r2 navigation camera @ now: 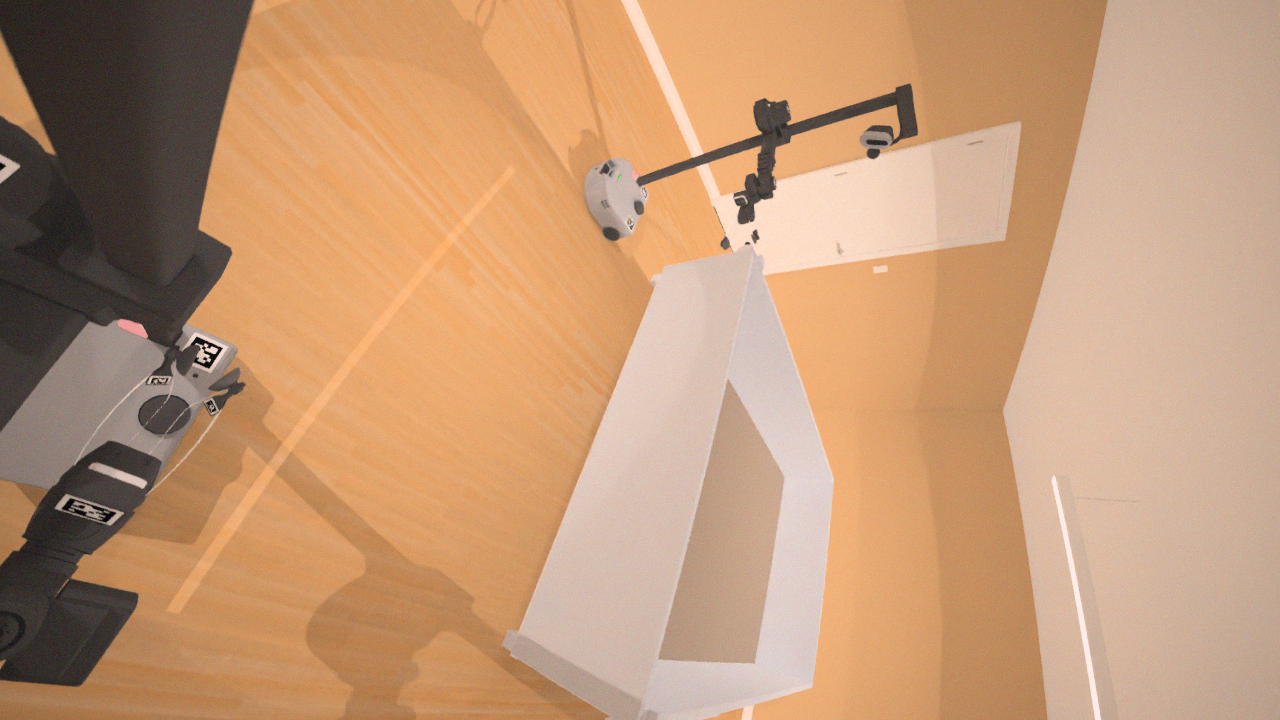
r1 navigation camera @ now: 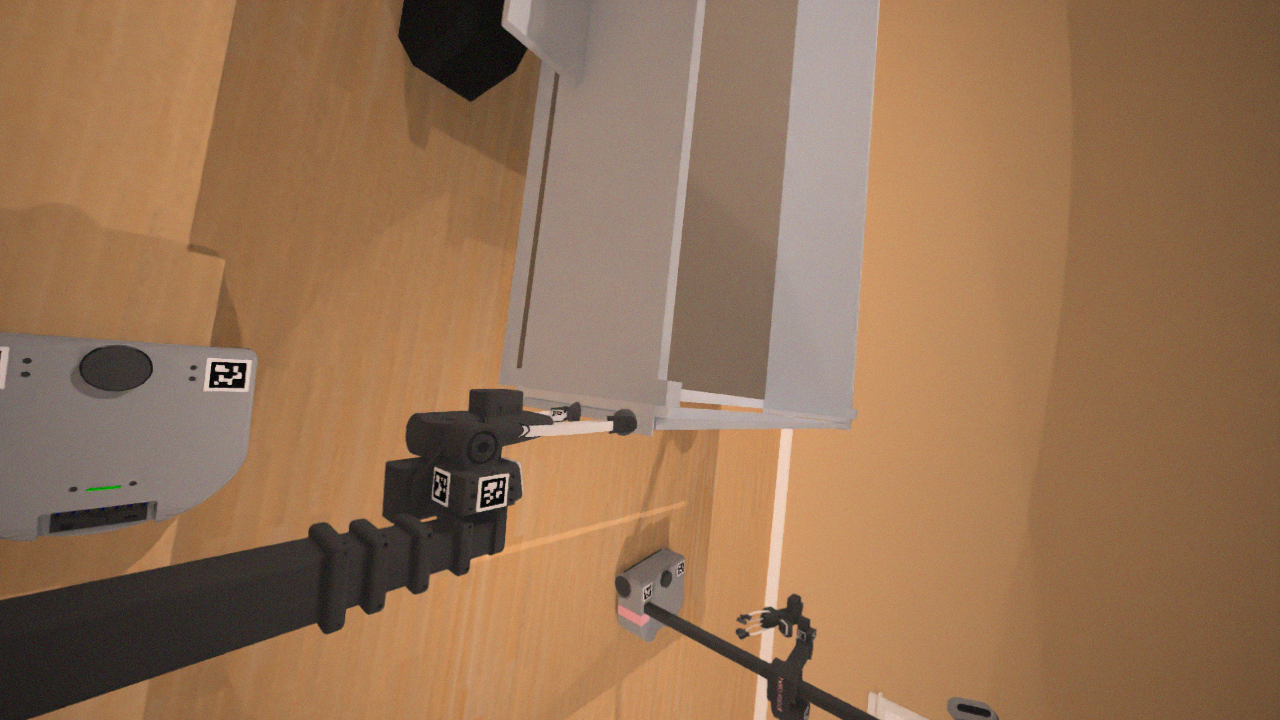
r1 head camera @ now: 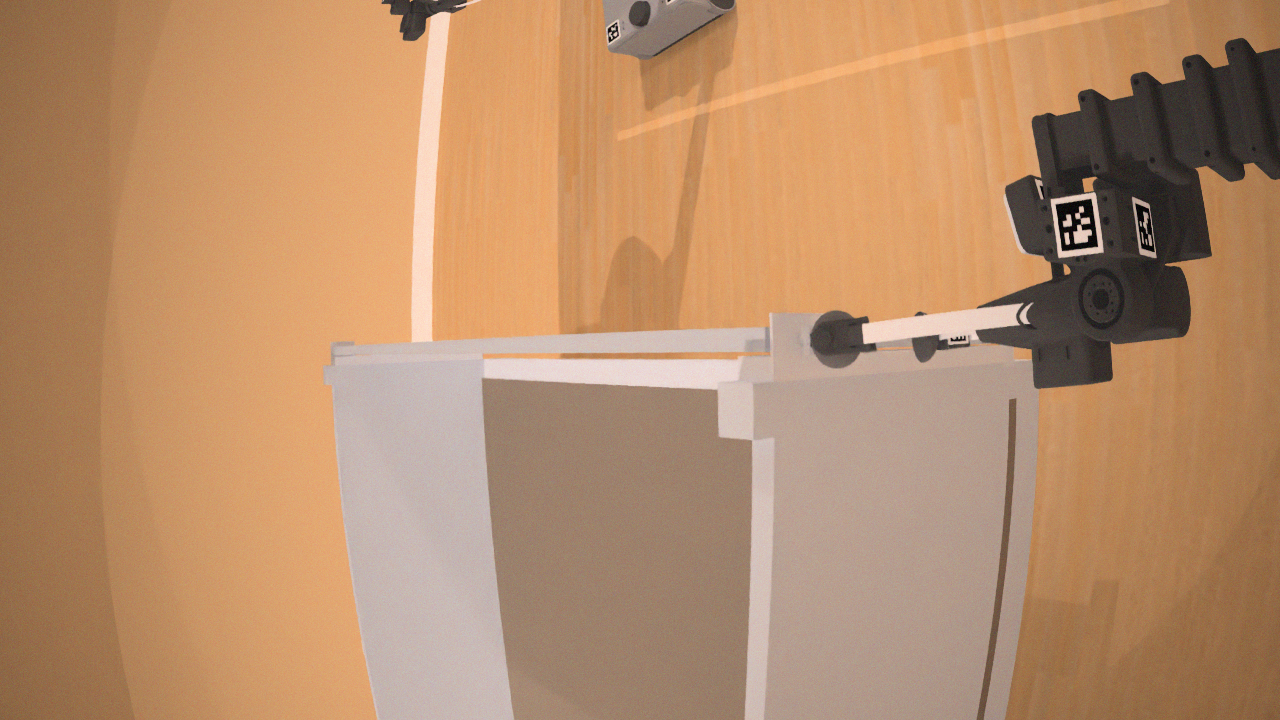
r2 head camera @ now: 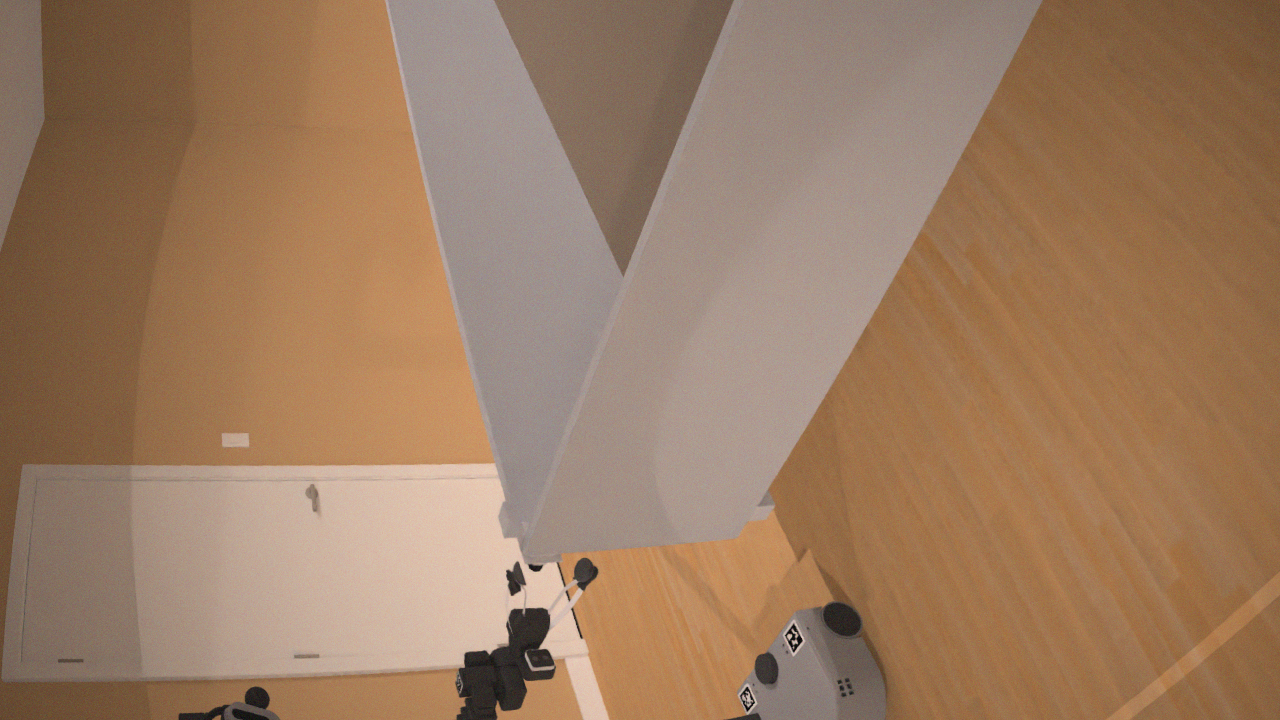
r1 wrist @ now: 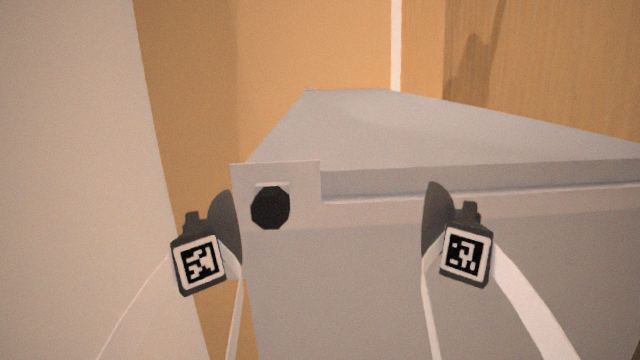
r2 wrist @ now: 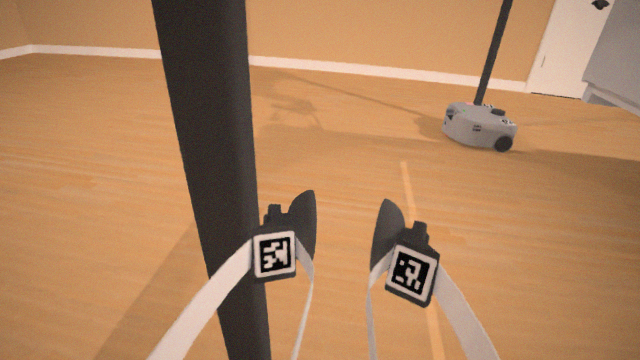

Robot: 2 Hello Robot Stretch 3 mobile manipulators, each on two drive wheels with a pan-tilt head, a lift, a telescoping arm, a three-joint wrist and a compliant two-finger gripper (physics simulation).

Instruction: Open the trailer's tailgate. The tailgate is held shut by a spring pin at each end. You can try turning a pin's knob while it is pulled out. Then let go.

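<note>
The trailer's tailgate [r1 head camera: 554, 342] [r1 navigation camera: 751, 420] [r1 wrist: 425, 130] [r2 head camera: 742, 313] [r2 navigation camera: 626, 447] [r2 wrist: 615, 55] stands upright. A black pin knob [r1 wrist: 270, 207] [r2 head camera: 535, 565] sits on a pale plate at its r1-side upper corner. My r1 gripper [r1 head camera: 881, 337] [r1 navigation camera: 597, 417] [r1 wrist: 330, 220] [r2 head camera: 549, 574] [r2 navigation camera: 740, 240] is open at this corner, rolled so one finger is above the other; in the r1 wrist view the knob shows between the fingers, nearer the left one. My r2 gripper [r2 navigation camera: 207, 371] [r2 wrist: 345, 230] is open and empty, away from the trailer. The other end's pin does not show.
The trailer's end wall [r1 head camera: 895, 537] [r1 navigation camera: 608, 223] runs back from the knob's corner. The r1 base [r2 head camera: 805, 667] [r2 navigation camera: 617, 197] [r2 wrist: 477, 127] stands on the floor beyond that end. The r2 base [r1 head camera: 666, 22] [r1 navigation camera: 657, 573] stands in front of the tailgate. A white door [r2 head camera: 268, 573] [r2 navigation camera: 895, 197] is behind r1.
</note>
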